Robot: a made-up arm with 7 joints. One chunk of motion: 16 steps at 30 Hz.
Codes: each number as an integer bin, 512 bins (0 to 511) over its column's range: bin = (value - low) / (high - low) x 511, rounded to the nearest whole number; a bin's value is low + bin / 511 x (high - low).
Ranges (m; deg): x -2.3..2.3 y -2.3..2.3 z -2.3..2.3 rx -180..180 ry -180..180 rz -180..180
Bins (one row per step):
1: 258 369 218 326 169 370
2: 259 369 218 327 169 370
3: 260 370 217 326 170 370
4: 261 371 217 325 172 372
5: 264 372 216 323 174 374
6: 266 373 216 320 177 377
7: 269 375 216 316 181 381
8: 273 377 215 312 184 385
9: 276 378 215 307 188 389
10: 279 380 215 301 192 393
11: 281 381 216 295 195 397
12: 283 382 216 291 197 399
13: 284 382 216 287 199 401
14: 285 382 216 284 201 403
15: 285 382 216 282 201 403
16: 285 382 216 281 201 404
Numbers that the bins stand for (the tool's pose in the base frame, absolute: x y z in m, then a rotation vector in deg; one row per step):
1: 0.0225 1.0217 -0.3376 49.67 -60.94 80.67
2: 0.0315 1.0217 -0.3376 50.37 -60.94 80.67
3: 0.0405 1.0307 -0.3466 49.67 -60.23 80.67
4: 0.0495 1.0397 -0.3466 48.96 -58.83 82.07
5: 0.0765 1.0487 -0.3556 47.55 -57.42 83.48
6: 0.0945 1.0577 -0.3556 45.44 -55.30 85.60
7: 0.1215 1.0757 -0.3556 42.62 -52.49 88.41
8: 0.1575 1.0937 -0.3646 39.80 -50.37 91.23
9: 0.1845 1.1027 -0.3646 36.28 -47.55 94.05
10: 0.2115 1.1207 -0.3646 32.05 -44.74 96.87
11: 0.2295 1.1297 -0.3556 27.83 -42.62 99.69
12: 0.2476 1.1387 -0.3556 25.01 -41.21 101.10
13: 0.2566 1.1387 -0.3556 22.19 -39.80 102.50
14: 0.2656 1.1387 -0.3556 20.08 -38.40 103.91
15: 0.2656 1.1387 -0.3556 18.67 -38.40 103.91
16: 0.2656 1.1387 -0.3556 17.96 -38.40 104.62

